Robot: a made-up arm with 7 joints.
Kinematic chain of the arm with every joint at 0, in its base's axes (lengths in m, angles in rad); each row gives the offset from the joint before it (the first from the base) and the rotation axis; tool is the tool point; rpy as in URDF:
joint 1: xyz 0 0 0.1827 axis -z
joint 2: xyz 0 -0.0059 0.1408 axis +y
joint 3: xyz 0 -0.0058 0.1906 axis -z
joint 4: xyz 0 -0.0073 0.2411 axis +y
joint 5: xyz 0 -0.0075 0.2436 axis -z
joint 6: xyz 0 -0.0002 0.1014 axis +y
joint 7: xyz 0 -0.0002 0.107 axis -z
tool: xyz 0 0 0 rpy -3.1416 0 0
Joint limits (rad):
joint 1: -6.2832..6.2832
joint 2: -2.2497..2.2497
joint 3: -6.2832..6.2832
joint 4: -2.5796..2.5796
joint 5: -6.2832..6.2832
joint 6: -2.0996..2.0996
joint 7: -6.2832..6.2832
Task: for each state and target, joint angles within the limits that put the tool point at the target. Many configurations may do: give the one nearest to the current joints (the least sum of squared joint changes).
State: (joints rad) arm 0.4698 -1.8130 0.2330 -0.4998 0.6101 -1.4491 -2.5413
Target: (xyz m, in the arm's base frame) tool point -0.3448 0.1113 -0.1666
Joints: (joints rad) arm 0.2345 -1.9108 0.0166 -1.0882 0.4803 -1.6487 -2.5413
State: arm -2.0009 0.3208 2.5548 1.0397 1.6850 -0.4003 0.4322
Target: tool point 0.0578 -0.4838 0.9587
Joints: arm -1.4873 -0.2139 2.9176 0.8624 1.6776 -0.2393 0.4322
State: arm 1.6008 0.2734 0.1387 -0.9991 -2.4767 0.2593 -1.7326
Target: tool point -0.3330 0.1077 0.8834
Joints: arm 1.1397 0.2603 -0.5830 -1.4177 -2.5237 0.2387 -1.7326
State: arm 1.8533 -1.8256 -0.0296 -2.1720 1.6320 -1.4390 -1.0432
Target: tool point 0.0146 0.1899 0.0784
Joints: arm 1.6288 -1.5131 -0.3081 -2.3871 1.5650 -1.5239 -1.0432
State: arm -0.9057 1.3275 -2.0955 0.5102 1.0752 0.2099 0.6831
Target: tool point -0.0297 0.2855 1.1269
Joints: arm -1.0519 0.4355 -2.3025 0.4940 1.0712 0.1045 0.6831
